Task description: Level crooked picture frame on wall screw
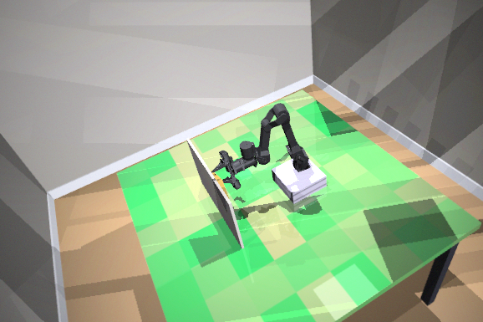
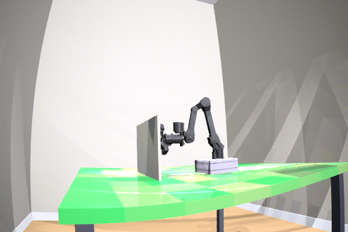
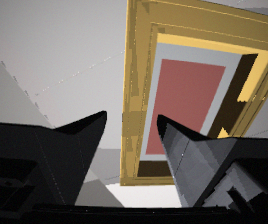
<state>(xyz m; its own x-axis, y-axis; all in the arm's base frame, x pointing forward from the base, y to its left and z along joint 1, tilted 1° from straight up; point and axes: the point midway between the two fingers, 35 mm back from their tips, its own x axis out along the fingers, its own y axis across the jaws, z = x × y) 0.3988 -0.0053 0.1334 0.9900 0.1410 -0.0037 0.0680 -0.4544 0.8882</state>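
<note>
My gripper tip is now 2 cm to the right of the picture frame and 5 cm above it. From my gripper tip the other things lie so: wall panel 1 cm ahead, 2 cm to the left, 6 cm below.
</note>
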